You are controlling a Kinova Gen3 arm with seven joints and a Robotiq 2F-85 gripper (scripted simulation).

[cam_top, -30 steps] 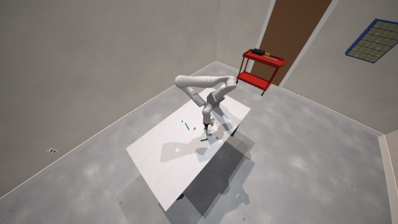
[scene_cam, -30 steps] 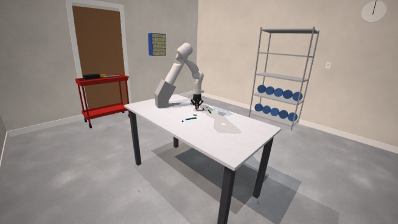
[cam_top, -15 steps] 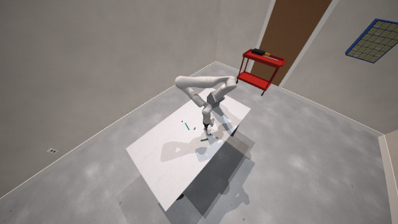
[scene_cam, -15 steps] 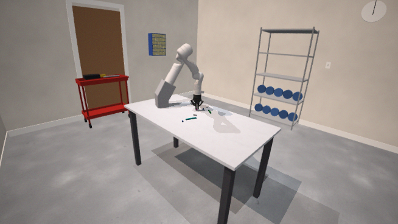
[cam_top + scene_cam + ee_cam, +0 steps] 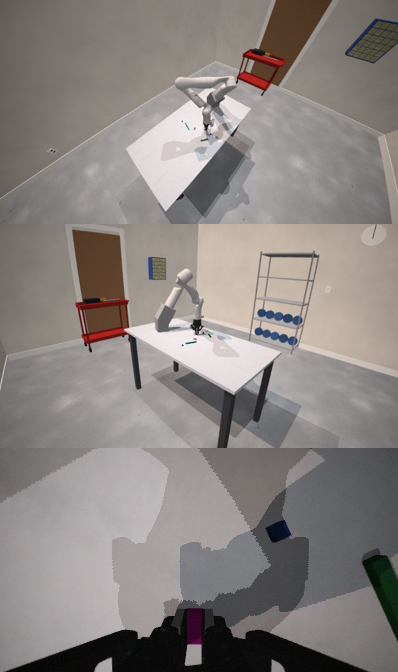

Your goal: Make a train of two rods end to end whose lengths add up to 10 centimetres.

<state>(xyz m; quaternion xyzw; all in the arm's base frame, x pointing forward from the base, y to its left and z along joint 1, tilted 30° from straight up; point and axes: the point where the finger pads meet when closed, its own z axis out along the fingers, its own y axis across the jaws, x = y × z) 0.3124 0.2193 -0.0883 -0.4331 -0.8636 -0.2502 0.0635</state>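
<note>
The magenta rod lies 10 mm below my hand. Round my hand: grey rod 90 mm ahead, 90 mm to the right, 20 mm below; then green rod 100 mm ahead, 80 mm to the left, 20 mm below; then turquoise rod 150 mm ahead, 170 mm to the right, 20 mm below.
</note>
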